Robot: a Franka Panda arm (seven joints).
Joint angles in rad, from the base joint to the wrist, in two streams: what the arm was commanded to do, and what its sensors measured. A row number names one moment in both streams.
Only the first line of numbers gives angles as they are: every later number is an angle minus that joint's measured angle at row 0.
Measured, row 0:
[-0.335 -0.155 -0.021 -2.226 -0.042 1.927 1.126]
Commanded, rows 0 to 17:
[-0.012 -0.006 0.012 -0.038 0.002 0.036 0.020]
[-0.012 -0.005 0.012 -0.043 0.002 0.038 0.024]
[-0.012 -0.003 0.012 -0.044 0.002 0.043 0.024]
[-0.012 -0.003 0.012 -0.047 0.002 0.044 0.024]
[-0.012 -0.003 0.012 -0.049 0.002 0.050 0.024]
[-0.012 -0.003 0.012 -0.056 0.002 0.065 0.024]
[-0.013 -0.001 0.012 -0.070 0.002 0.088 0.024]
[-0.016 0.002 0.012 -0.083 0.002 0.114 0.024]
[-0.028 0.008 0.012 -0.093 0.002 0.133 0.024]
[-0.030 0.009 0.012 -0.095 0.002 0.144 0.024]
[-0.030 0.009 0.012 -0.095 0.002 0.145 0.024]
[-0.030 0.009 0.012 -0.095 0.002 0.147 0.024]
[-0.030 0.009 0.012 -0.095 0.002 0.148 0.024]
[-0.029 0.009 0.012 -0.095 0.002 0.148 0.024]
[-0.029 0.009 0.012 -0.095 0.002 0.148 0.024]
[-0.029 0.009 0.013 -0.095 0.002 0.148 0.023]
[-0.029 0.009 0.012 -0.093 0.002 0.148 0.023]
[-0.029 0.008 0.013 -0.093 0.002 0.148 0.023]
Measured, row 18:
[-0.016 0.012 0.001 -0.085 0.002 0.127 0.008]
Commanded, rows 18 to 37:
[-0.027 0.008 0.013 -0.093 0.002 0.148 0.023]
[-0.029 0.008 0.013 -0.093 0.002 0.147 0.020]
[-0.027 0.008 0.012 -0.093 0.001 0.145 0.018]
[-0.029 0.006 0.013 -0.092 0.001 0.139 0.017]
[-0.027 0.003 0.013 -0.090 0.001 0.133 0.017]
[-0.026 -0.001 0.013 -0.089 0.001 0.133 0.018]
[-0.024 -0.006 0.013 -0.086 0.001 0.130 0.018]
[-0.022 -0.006 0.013 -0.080 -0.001 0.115 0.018]
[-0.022 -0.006 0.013 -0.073 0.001 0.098 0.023]
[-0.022 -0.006 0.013 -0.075 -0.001 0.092 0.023]
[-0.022 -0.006 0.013 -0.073 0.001 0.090 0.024]
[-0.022 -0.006 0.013 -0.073 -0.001 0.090 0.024]
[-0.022 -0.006 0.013 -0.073 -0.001 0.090 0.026]
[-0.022 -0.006 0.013 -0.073 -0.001 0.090 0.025]
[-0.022 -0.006 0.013 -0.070 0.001 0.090 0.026]
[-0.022 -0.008 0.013 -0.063 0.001 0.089 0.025]
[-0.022 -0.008 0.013 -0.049 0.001 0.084 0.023]
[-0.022 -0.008 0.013 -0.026 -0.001 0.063 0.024]
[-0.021 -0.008 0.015 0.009 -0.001 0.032 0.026]
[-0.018 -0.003 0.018 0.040 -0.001 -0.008 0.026]
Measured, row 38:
[-0.016 0.003 0.004 -0.050 0.003 0.100 0.008]
